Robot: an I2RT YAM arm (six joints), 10 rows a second.
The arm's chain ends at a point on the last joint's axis. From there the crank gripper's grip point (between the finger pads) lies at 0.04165 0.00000 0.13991 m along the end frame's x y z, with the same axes.
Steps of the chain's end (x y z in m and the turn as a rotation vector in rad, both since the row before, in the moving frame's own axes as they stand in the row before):
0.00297 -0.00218 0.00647 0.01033 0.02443 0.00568
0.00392 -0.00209 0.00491 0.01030 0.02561 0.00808
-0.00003 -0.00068 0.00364 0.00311 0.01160 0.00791
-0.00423 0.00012 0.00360 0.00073 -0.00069 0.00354
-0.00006 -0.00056 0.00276 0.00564 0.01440 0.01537
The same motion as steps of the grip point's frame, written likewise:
0.00638 -0.00337 0.00540 0.01033 0.02443 0.00568
0.00749 -0.00317 0.00379 0.01030 0.02561 0.00808
0.00159 -0.00078 0.00315 0.00311 0.01160 0.00791
-0.00433 0.00017 0.00363 0.00073 -0.00069 0.00354
0.00195 -0.00069 0.00215 0.00564 0.01440 0.01537

